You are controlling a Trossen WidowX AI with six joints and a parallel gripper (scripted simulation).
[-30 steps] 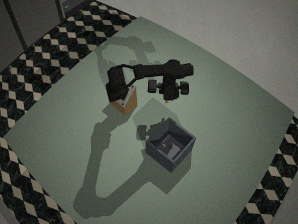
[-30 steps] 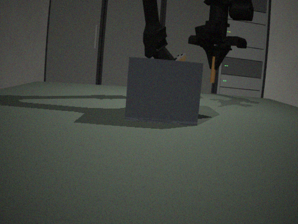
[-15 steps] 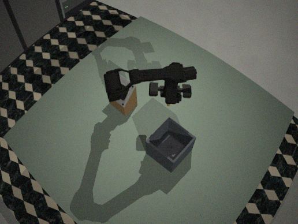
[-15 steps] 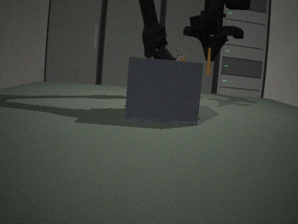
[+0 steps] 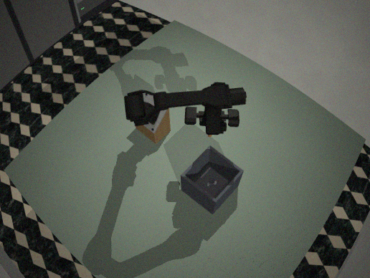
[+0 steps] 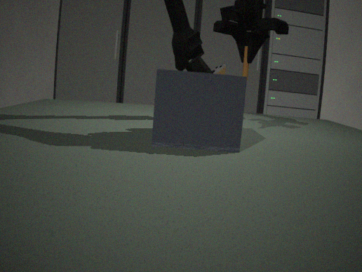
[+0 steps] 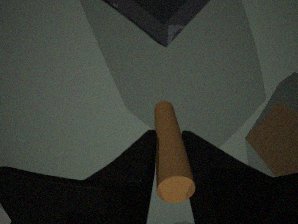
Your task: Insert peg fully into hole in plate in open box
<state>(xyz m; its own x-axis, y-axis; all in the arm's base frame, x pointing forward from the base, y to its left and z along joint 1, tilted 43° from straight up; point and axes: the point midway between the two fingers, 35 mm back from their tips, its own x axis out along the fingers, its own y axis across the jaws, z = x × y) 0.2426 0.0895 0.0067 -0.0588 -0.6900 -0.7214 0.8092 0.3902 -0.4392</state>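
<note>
Right now my hand is 100 mm short of the holed plate, 120 mm to the left of it and 160 mm above it. Also, from my hand: orange peg (40 mm below).
</note>
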